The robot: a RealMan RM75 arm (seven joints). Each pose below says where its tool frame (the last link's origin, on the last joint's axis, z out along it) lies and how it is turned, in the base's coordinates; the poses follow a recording.
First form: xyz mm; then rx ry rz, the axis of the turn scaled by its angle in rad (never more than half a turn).
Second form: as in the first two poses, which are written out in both.
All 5 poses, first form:
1: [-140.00 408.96 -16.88 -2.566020 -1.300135 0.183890]
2: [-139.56 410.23 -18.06 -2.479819 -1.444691 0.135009]
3: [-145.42 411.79 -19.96 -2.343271 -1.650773 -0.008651]
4: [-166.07 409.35 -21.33 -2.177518 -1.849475 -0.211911]
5: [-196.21 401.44 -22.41 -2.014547 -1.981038 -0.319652]
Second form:
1: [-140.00 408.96 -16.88 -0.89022 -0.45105 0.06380 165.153]
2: [-139.56 410.23 -18.06 -0.86311 -0.50283 0.04699 164.618]
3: [-145.42 411.79 -19.96 -0.81751 -0.57591 -0.00302 164.231]
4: [-166.07 409.35 -21.33 -0.76010 -0.64559 -0.07397 164.141]
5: [-196.21 401.44 -22.41 -0.70849 -0.69671 -0.11242 162.916]
